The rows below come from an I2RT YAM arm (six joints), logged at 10 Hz.
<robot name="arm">
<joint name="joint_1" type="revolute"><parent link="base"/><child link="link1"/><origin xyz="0 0 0.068" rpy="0 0 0"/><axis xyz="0 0 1"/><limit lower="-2.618" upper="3.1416"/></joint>
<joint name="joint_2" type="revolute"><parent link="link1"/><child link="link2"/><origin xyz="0.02 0.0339 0.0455" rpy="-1.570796 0 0"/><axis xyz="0 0 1"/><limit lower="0" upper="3.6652"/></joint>
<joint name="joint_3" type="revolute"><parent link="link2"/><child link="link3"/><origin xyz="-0.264 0 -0.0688" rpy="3.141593 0 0"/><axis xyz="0 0 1"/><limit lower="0" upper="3.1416"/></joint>
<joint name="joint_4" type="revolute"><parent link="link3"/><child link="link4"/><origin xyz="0.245 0.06 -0.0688" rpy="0 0 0"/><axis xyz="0 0 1"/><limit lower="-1.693" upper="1.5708"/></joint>
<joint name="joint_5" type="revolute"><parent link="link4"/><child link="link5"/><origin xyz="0.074 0.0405 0.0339" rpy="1.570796 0 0"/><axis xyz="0 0 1"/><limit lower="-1.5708" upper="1.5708"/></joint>
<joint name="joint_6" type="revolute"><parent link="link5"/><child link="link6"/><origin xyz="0.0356 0 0.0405" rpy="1.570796 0 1.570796"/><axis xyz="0 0 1"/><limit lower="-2.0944" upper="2.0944"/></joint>
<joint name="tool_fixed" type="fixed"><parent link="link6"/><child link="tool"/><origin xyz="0 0 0" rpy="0 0 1.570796"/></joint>
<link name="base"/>
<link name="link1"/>
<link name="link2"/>
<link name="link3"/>
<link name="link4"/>
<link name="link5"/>
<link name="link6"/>
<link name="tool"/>
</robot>
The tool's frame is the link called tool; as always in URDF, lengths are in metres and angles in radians.
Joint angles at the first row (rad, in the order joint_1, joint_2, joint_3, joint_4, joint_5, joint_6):
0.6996, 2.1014, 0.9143, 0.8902, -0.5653, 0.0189
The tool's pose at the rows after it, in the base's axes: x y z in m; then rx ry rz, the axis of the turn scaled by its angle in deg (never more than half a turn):
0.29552 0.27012 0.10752 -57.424 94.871 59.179
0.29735 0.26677 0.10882 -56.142 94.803 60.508
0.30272 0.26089 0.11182 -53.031 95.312 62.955
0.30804 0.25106 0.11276 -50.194 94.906 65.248
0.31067 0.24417 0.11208 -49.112 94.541 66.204
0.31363 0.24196 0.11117 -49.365 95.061 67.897
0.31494 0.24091 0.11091 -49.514 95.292 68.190
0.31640 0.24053 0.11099 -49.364 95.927 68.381
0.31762 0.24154 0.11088 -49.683 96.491 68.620
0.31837 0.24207 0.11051 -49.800 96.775 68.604
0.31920 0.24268 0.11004 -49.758 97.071 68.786
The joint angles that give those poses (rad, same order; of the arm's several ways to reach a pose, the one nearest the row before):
0.6920, 2.0999, 0.9104, 0.9084, -0.5765, 0.0423
0.6816, 2.0989, 0.9051, 0.9300, -0.5904, 0.0698
0.6603, 2.0984, 0.9038, 0.9603, -0.6096, 0.1316
0.6305, 2.1030, 0.8910, 1.0169, -0.6378, 0.1874
0.6110, 2.1067, 0.8801, 1.0493, -0.6573, 0.2087
0.5999, 2.1122, 0.8880, 1.0405, -0.6898, 0.2224
0.5952, 2.1131, 0.8912, 1.0331, -0.6991, 0.2224
0.5921, 2.1125, 0.8969, 1.0179, -0.7024, 0.2250
0.5921, 2.1134, 0.9062, 0.9975, -0.7079, 0.2224
0.5921, 2.1152, 0.9112, 0.9881, -0.7087, 0.2201
0.5921, 2.1182, 0.9164, 0.9819, -0.7102, 0.2224

